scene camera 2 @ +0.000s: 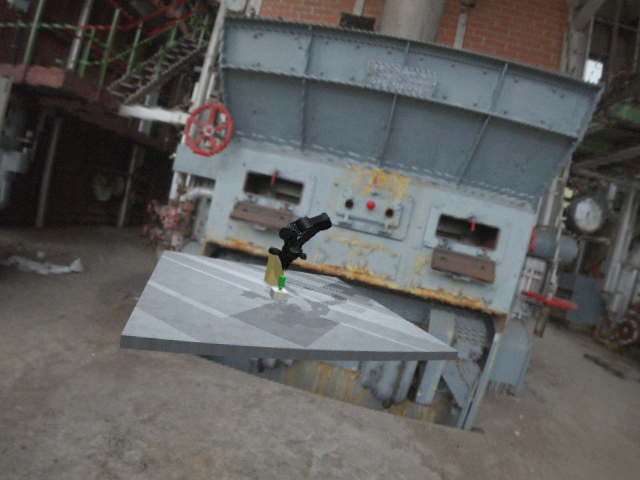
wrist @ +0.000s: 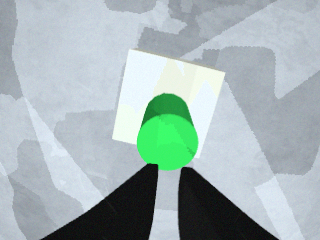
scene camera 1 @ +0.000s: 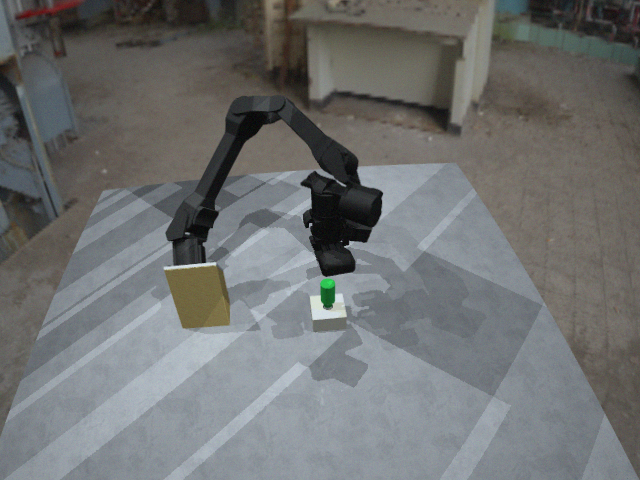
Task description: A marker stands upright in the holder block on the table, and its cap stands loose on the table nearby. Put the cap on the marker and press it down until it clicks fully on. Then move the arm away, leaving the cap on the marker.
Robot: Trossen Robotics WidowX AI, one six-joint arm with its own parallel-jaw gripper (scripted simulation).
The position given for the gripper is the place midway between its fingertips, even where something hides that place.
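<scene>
You've got the gripper [scene camera 1: 327,272], which is also visible in the wrist view as the gripper [wrist: 168,175]; it's shut and there's nothing in it. A cap [wrist: 166,137] is in view as well.
</scene>
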